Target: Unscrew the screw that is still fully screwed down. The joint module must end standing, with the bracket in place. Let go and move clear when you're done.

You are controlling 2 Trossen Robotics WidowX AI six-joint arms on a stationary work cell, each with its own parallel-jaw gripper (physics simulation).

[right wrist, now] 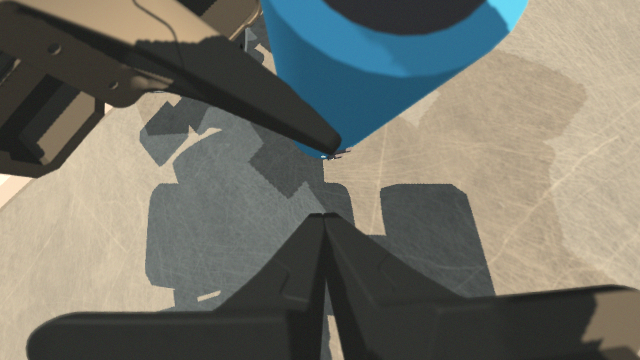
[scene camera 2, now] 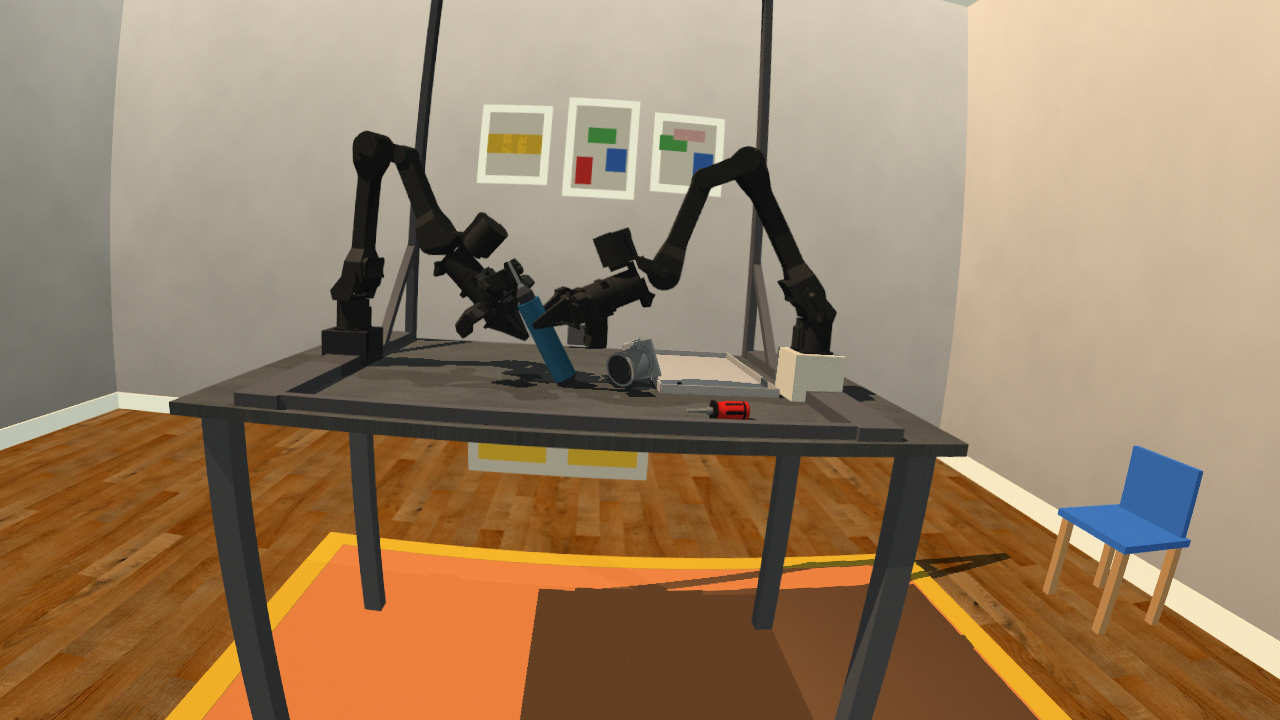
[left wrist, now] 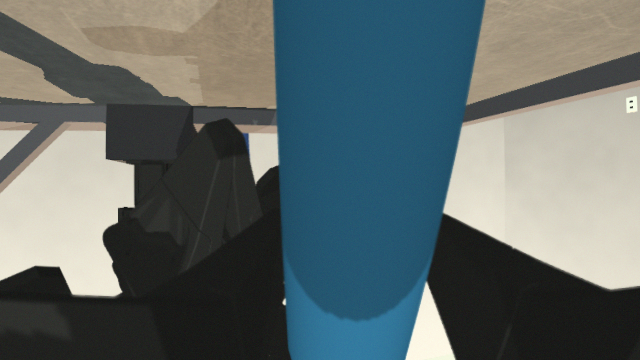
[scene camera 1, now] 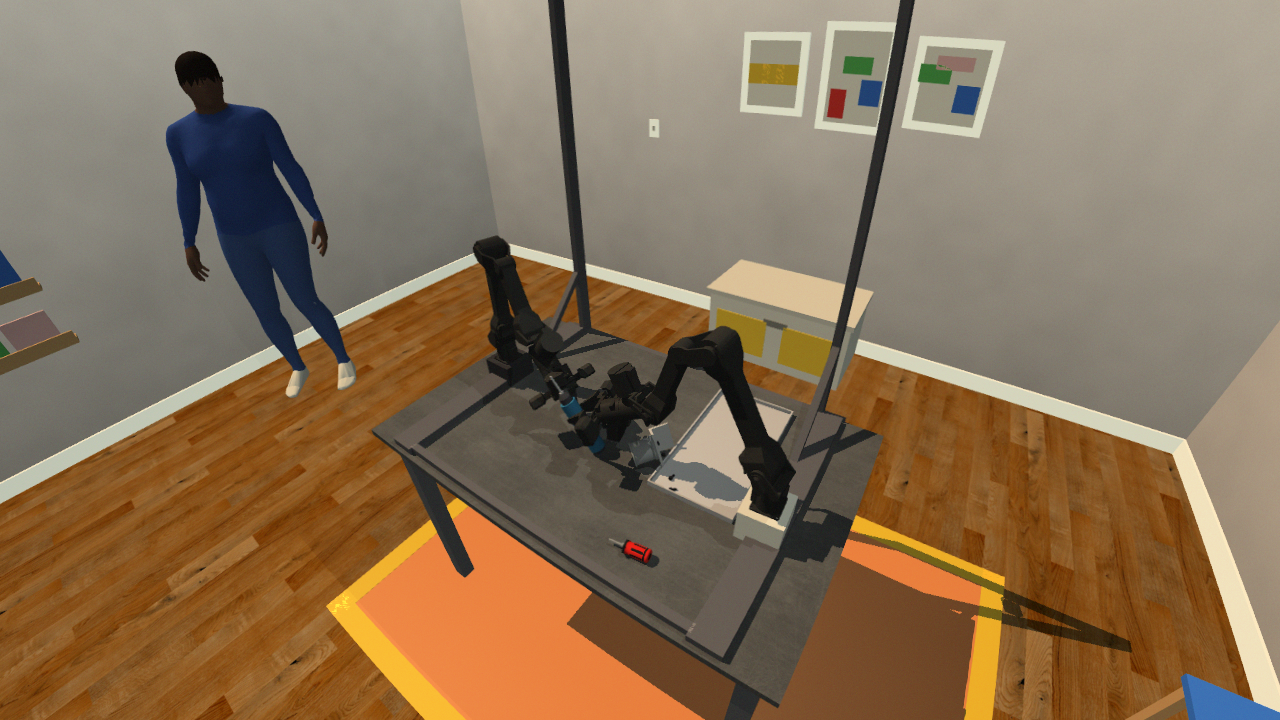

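Seen in the pictures: left gripper, fingertip midpoint: (right wrist: 394,82) (scene camera 2: 530,325) (left wrist: 352,221) (scene camera 1: 571,415); right gripper, fingertip midpoint: (right wrist: 322,226) (scene camera 2: 527,338) (left wrist: 225,127); left arm's base, link origin: (scene camera 2: 811,351) (scene camera 1: 768,504); right arm's base, link origin: (scene camera 2: 352,328) (left wrist: 156,161) (scene camera 1: 508,356).
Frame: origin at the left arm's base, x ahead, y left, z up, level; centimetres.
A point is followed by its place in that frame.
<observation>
My left gripper (scene camera 2: 538,324) @(x 51.2, y -0.5, z 2.1 cm) (left wrist: 352,221) @(x 51.2, y -0.5, z 2.1 cm) is shut on a blue powered screwdriver (scene camera 1: 571,407) @(x 50.0, y 0.6, z 6.1 cm) (scene camera 2: 547,344) @(x 48.2, y 1.0, z -0.9 cm) (left wrist: 372,150) @(x 46.5, y -1.6, z 0.4 cm) (right wrist: 350,95) @(x 52.5, y -2.2, z 4.7 cm). The driver is tilted, its bit pointing up and left in scene camera 2, its lower end close to the table top. My right gripper (right wrist: 322,226) @(x 51.9, y -4.4, z -0.8 cm) is shut and empty, its fingertips beside the driver's handle. The grey joint module (scene camera 1: 642,447) @(x 32.5, y -3.4, z -2.2 cm) (scene camera 2: 629,365) @(x 33.7, y -0.8, z -4.2 cm) is tipped over on the table beside the tray, its round open end facing scene camera 2. A light grey bracket shows at its side. The screws on it are too small to tell.
A light tray (scene camera 1: 729,429) @(x 18.6, y -25.5, z -8.0 cm) (scene camera 2: 702,368) @(x 15.2, y -23.1, z -8.0 cm) lies beside the module, with small dark pieces in its near corner. A red screwdriver (scene camera 1: 637,550) @(x 20.1, y 19.7, z -5.7 cm) (scene camera 2: 732,410) @(x 20.5, y 20.6, z -6.5 cm) lies near the table's front edge. A cream block (scene camera 1: 759,528) @(x -0.2, y 5.0, z -2.3 cm) (scene camera 2: 810,371) @(x 1.9, y 5.0, z -2.9 cm) stands at the left arm's base.
</observation>
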